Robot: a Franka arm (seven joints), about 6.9 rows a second.
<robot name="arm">
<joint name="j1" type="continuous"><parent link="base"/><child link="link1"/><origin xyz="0 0 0.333" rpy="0 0 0"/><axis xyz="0 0 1"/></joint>
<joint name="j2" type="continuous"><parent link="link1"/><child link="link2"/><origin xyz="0 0 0" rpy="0 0 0"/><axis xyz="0 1 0"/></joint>
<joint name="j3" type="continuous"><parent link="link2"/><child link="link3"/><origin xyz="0 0 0.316" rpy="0 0 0"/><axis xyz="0 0 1"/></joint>
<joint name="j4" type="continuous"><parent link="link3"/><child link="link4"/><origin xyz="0.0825 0 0" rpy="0 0 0"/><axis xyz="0 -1 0"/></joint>
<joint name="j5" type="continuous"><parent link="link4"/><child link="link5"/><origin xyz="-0.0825 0 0.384" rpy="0 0 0"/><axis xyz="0 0 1"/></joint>
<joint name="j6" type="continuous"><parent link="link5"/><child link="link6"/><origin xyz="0 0 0" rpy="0 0 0"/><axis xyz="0 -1 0"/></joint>
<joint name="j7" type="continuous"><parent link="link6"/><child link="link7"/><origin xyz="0.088 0 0" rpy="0 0 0"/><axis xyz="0 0 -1"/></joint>
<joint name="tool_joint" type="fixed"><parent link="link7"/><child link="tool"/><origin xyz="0 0 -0.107" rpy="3.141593 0 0"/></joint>
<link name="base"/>
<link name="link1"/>
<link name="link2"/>
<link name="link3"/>
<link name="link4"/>
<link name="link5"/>
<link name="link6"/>
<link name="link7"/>
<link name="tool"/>
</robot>
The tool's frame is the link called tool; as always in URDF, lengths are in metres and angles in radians. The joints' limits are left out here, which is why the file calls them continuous.
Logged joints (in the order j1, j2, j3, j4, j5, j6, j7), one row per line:
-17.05, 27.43, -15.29, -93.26, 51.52, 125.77, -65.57
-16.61, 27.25, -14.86, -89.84, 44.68, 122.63, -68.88
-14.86, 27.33, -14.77, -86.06, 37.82, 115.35, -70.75
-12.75, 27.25, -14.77, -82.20, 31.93, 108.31, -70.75
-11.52, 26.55, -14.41, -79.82, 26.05, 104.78, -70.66
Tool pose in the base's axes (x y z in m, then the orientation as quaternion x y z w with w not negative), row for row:
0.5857, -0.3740, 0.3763, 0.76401, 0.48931, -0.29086, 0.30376
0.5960, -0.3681, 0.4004, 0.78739, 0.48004, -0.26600, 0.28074
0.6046, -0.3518, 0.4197, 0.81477, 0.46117, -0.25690, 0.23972
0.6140, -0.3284, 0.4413, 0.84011, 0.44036, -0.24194, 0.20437
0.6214, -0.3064, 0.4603, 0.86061, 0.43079, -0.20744, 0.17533
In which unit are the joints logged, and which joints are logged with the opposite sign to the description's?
The joints are logged in degrees. Opposite sign: j5.
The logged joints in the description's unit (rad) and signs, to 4 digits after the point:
-0.2976, 0.4787, -0.2669, -1.6277, -0.8992, 2.1951, -1.1444
-0.2899, 0.4756, -0.2594, -1.5680, -0.7798, 2.1403, -1.2022
-0.2594, 0.4770, -0.2578, -1.5020, -0.6601, 2.0132, -1.2348
-0.2225, 0.4756, -0.2578, -1.4347, -0.5573, 1.8904, -1.2348
-0.2011, 0.4634, -0.2515, -1.3931, -0.4547, 1.8288, -1.2332

